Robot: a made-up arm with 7 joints.
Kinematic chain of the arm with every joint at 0, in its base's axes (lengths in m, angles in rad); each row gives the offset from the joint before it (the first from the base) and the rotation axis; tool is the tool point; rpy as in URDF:
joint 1: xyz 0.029 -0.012 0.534 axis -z
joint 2: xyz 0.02 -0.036 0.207 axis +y
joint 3: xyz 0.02 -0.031 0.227 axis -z
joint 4: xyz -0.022 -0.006 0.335 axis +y
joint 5: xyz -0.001 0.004 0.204 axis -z
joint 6: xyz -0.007 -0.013 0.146 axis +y
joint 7: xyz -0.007 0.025 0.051 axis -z
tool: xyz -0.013 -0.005 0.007 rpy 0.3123 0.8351 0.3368
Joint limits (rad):
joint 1: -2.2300..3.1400
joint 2: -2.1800..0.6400
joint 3: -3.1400..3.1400
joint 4: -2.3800..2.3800
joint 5: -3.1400..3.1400
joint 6: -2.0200..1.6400
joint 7: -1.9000..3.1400
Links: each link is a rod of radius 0.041 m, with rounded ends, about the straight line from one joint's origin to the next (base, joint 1, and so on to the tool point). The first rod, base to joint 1, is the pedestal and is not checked.
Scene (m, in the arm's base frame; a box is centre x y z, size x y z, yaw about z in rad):
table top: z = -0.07
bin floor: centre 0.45 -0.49 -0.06 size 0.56 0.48 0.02 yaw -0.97
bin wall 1: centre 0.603 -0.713 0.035 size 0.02 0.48 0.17 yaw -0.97
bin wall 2: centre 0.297 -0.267 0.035 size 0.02 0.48 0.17 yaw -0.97
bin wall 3: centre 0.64 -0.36 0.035 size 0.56 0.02 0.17 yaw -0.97
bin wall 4: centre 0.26 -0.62 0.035 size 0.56 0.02 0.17 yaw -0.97
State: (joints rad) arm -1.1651 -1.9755 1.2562 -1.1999 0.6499 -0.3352 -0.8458
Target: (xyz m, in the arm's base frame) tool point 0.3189 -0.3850 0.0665
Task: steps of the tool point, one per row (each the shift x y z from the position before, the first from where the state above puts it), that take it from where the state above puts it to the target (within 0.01 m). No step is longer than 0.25 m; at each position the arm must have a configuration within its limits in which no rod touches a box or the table.
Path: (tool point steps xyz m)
1: 0.1677 -0.0860 -0.0561
2: 0.2071 -0.0378 -0.0473
3: 0.2265 0.0320 -0.0274
4: 0.2128 0.1129 0.0015
5: 0.0036 -0.0079 -0.1031
6: -0.0036 0.0079 -0.0950

